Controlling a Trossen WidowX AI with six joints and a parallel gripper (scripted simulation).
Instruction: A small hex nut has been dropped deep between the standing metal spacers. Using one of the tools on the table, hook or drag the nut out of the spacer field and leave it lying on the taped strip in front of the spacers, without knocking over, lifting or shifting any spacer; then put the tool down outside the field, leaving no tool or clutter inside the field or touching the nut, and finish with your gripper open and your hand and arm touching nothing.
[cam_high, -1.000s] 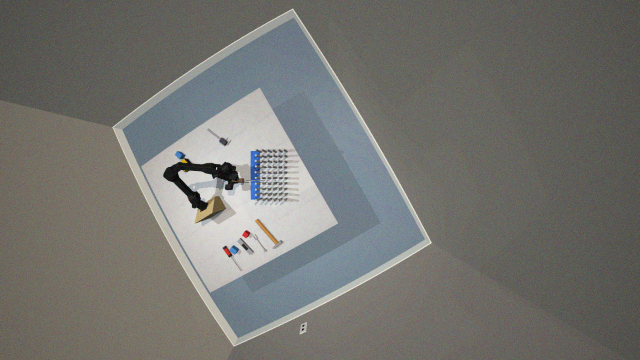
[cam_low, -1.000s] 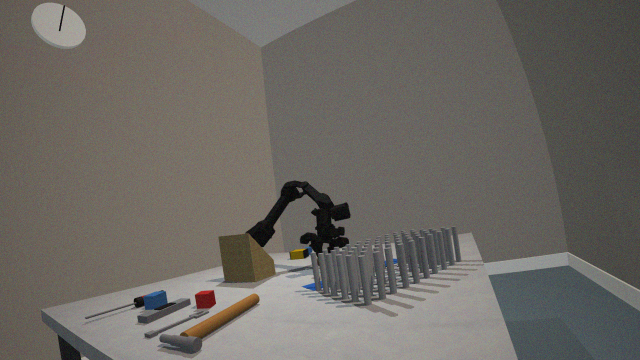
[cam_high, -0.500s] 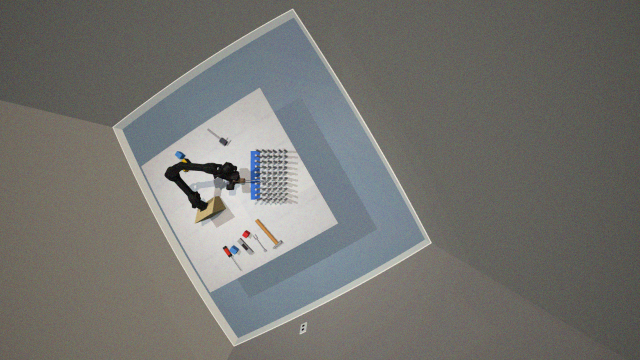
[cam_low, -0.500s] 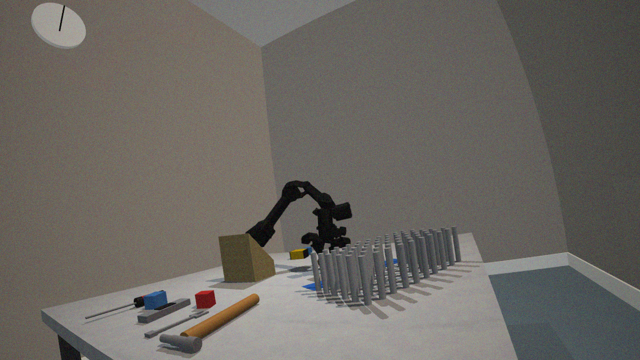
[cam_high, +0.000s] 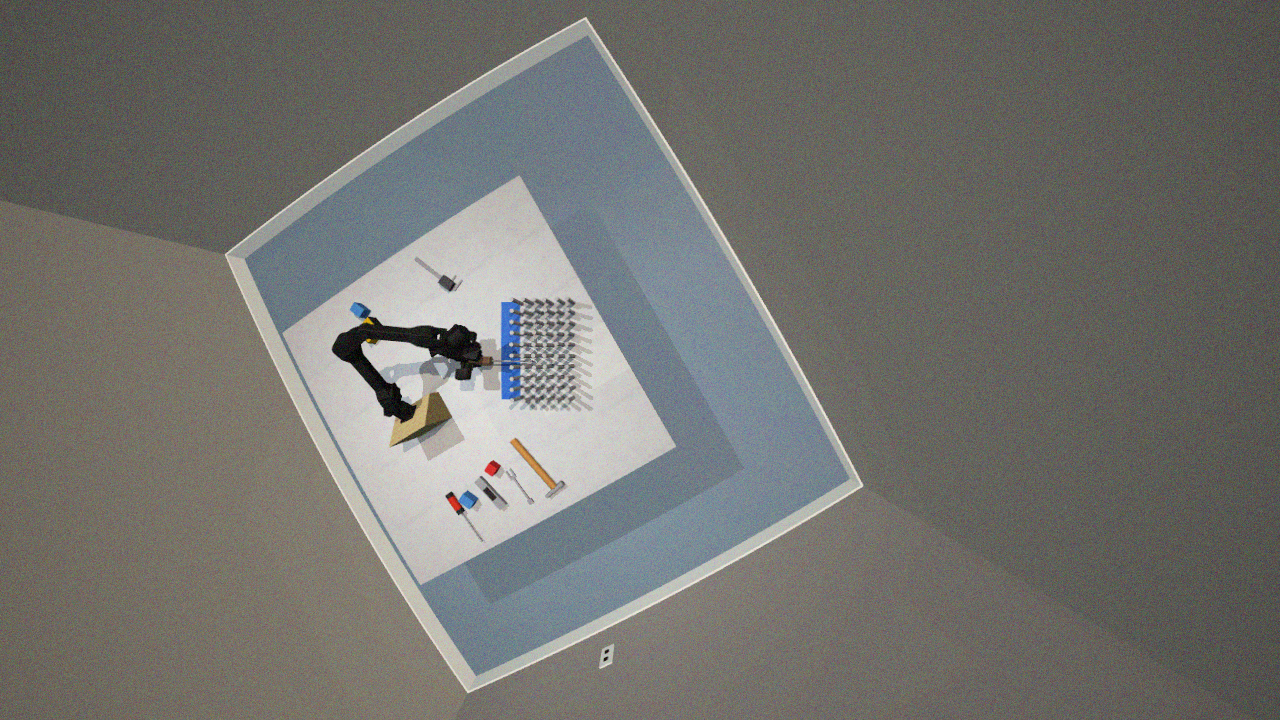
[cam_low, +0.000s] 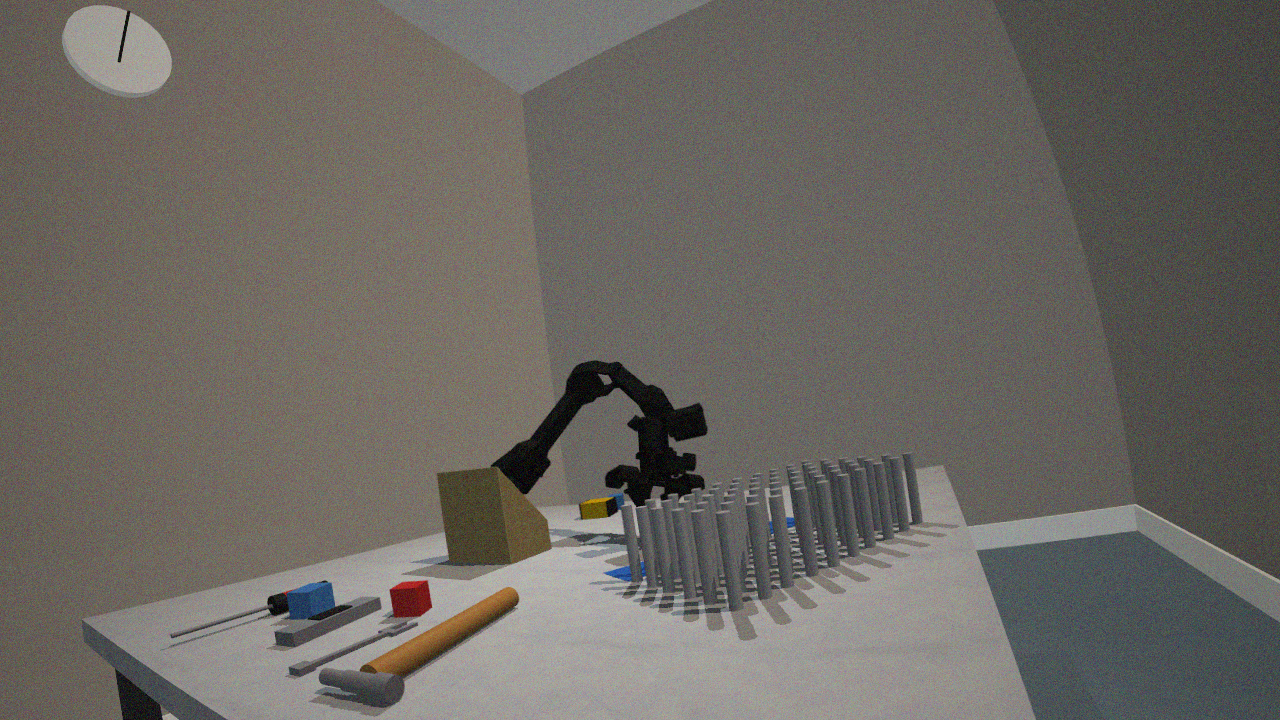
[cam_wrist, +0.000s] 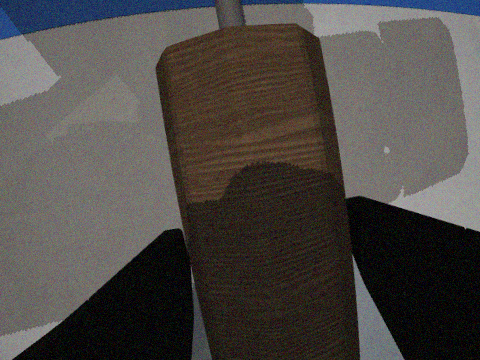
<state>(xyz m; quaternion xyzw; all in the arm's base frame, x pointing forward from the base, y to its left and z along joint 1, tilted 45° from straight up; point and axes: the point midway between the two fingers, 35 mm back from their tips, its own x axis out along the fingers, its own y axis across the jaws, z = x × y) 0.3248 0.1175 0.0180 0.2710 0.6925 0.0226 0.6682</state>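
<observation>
Now: gripper tip 120 mm short of the blue taped strip and 40 mm above it. Round my gripper tip: wrench: 540 mm to the right, 80 mm behind, 30 mm below; grey bar: 510 mm to the right, 200 mm behind, 20 mm below; red cube: 420 mm to the right, 140 mm behind, 20 mm below.
</observation>
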